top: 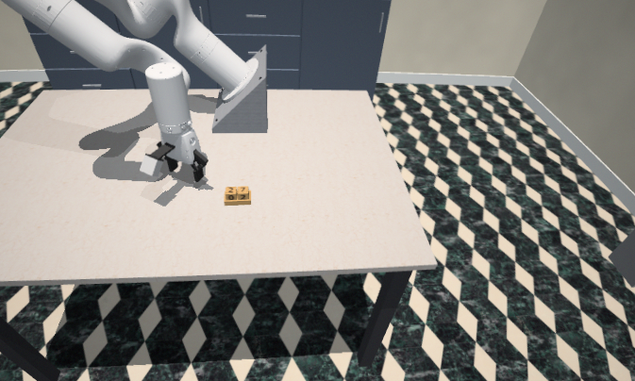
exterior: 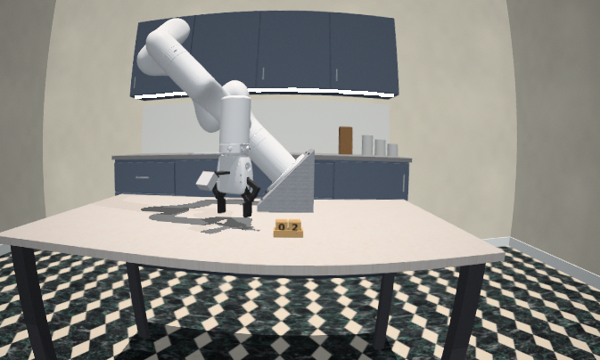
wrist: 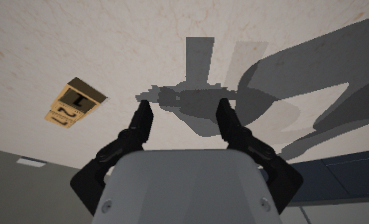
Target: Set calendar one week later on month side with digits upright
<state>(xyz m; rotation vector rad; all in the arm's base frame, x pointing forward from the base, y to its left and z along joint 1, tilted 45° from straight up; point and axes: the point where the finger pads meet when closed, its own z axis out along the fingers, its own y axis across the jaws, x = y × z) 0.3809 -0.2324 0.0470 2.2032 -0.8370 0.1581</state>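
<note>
My gripper is now 90 mm short of the wooden tray, 140 mm to the right of it and 40 mm above it.
</note>
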